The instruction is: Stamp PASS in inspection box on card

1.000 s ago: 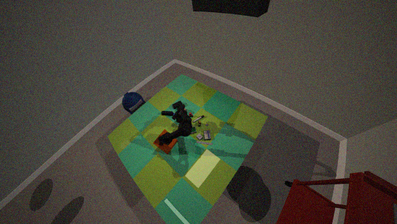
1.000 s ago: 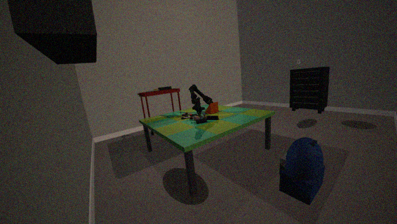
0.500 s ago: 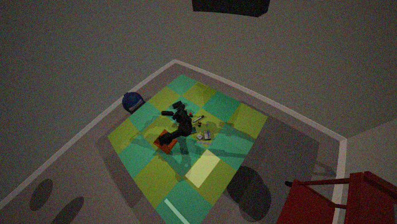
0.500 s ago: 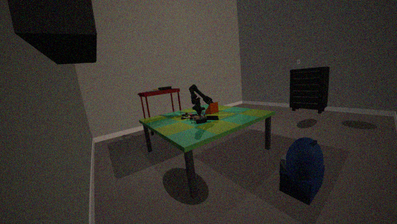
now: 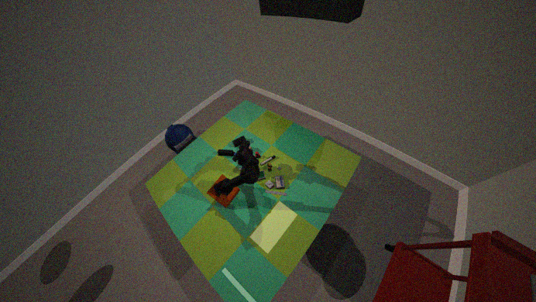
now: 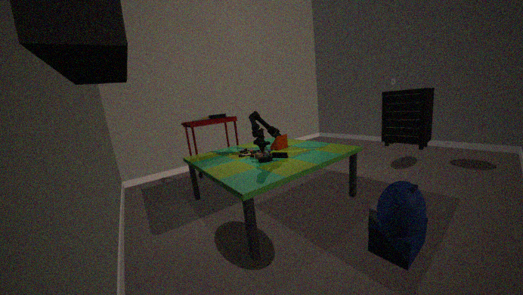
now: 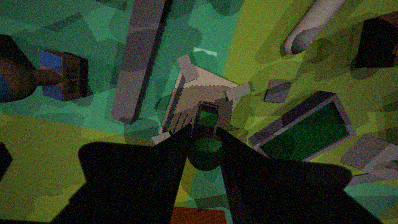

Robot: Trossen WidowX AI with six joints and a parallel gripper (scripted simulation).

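Right now my gripper tip is right at the green stamp. Also, from my gripper tip: blue-knobbed stamp: 14 cm to the left, 1 cm ahead; then brown block: 13 cm to the left, 12 cm ahead; then white card: 2 cm below, 1 cm to the left.
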